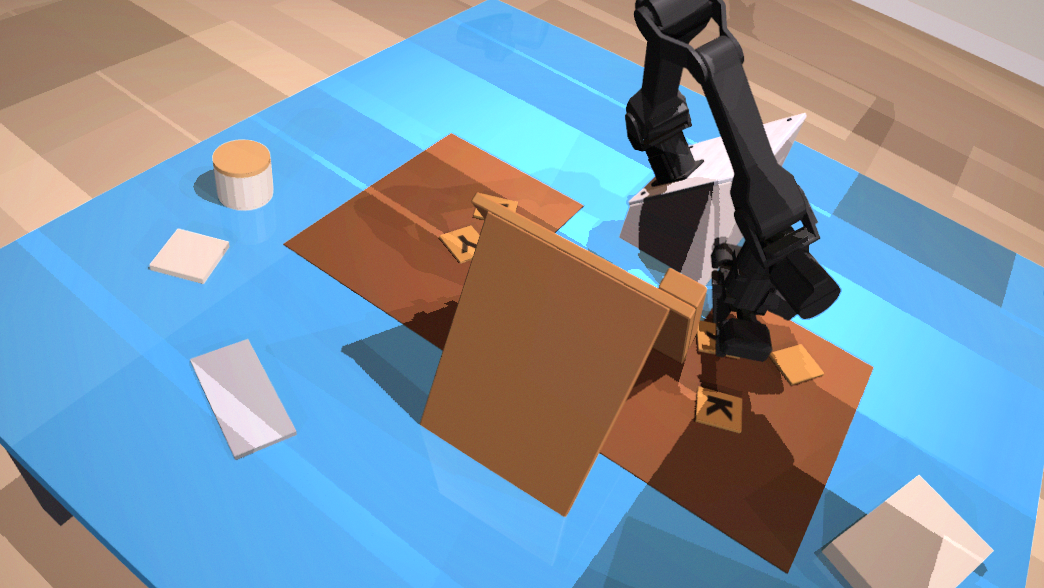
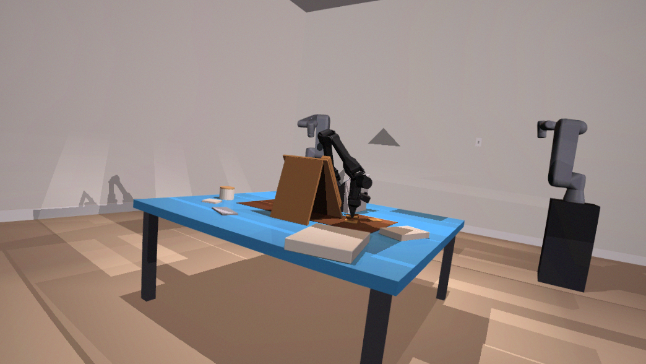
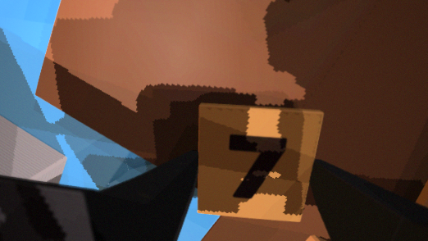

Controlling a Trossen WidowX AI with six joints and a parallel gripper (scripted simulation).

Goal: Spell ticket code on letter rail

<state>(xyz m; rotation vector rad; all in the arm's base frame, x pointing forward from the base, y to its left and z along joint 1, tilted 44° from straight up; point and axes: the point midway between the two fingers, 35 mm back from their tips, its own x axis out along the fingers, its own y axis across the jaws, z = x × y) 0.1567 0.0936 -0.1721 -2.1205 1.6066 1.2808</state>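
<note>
Now: gripper tip 140 mm short of the white ticket, 170 mm to the left of it and 90 mm below it. The rest, counted from my gripper tip: grey card (500 mm ahead, 380 mm to the right); brown mat (50 mm ahead, 170 mm to the right); pale block (130 mm ahead, 330 mm to the left, 10 mm above).
</note>
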